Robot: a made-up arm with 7 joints.
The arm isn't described. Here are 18 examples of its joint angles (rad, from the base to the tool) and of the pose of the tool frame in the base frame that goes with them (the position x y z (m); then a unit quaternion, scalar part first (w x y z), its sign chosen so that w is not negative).
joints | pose
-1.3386 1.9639 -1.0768 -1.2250 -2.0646 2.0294 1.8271 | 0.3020 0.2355 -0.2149 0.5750 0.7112 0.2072 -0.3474
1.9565 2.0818 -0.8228 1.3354 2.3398 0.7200 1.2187 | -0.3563 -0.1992 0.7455 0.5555 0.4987 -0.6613 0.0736
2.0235 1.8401 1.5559 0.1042 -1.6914 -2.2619 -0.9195 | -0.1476 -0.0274 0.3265 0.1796 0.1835 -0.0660 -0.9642
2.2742 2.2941 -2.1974 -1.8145 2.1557 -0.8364 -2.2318 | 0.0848 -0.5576 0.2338 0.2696 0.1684 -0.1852 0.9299
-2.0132 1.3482 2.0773 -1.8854 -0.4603 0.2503 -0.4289 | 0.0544 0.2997 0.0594 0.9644 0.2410 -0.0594 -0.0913
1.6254 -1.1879 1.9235 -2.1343 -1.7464 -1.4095 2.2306 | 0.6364 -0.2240 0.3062 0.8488 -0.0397 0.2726 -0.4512
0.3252 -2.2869 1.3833 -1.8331 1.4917 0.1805 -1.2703 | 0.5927 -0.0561 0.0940 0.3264 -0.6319 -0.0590 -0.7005
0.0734 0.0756 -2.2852 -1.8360 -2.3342 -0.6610 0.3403 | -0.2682 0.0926 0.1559 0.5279 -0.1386 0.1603 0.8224
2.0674 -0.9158 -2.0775 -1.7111 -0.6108 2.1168 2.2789 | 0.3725 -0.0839 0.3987 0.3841 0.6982 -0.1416 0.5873
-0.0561 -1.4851 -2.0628 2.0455 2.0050 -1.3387 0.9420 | 0.4238 0.3995 0.0511 0.5779 -0.1719 0.4729 0.6425
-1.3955 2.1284 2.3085 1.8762 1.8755 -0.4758 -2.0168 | 0.0621 0.3823 -0.1535 0.8470 0.1142 0.3501 -0.3833
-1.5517 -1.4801 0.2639 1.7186 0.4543 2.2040 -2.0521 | 0.8818 -0.1851 0.0352 0.6598 0.5383 0.5179 -0.0821
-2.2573 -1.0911 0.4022 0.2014 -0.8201 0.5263 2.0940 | 0.2389 -0.3059 -0.1346 0.0592 -0.1264 0.5761 -0.8054
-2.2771 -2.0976 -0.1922 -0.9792 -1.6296 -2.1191 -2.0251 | 0.2666 -0.0394 -0.0609 0.5163 0.3620 -0.0088 -0.7761
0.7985 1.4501 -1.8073 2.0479 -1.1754 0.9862 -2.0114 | -0.4544 0.1808 0.6078 0.8546 0.0062 0.0211 0.5188
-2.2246 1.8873 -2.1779 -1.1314 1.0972 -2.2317 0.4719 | -0.1576 0.1944 -0.1510 0.3513 0.0643 -0.1762 0.9173
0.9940 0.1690 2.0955 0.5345 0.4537 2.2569 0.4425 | -0.1822 -0.1484 -0.0993 0.5246 -0.6173 0.4234 -0.4055
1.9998 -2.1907 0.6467 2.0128 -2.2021 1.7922 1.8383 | 0.5958 -0.5013 0.5690 0.5606 -0.2335 -0.3364 -0.7197
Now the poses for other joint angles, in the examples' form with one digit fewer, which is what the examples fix.
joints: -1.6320 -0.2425 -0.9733 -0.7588 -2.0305 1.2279 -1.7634
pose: 0.029 0.569 0.238 0.876 -0.316 -0.353 0.094
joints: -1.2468 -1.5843 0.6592 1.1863 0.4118 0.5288 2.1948
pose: 0.650 -0.398 0.003 0.287 -0.446 0.321 -0.785
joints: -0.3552 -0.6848 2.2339 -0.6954 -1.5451 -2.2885 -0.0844
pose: 0.356 -0.067 0.100 0.638 0.763 0.107 -0.015
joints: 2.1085 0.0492 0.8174 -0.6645 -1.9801 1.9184 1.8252
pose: 0.348 -0.211 0.178 0.656 0.401 -0.440 -0.463
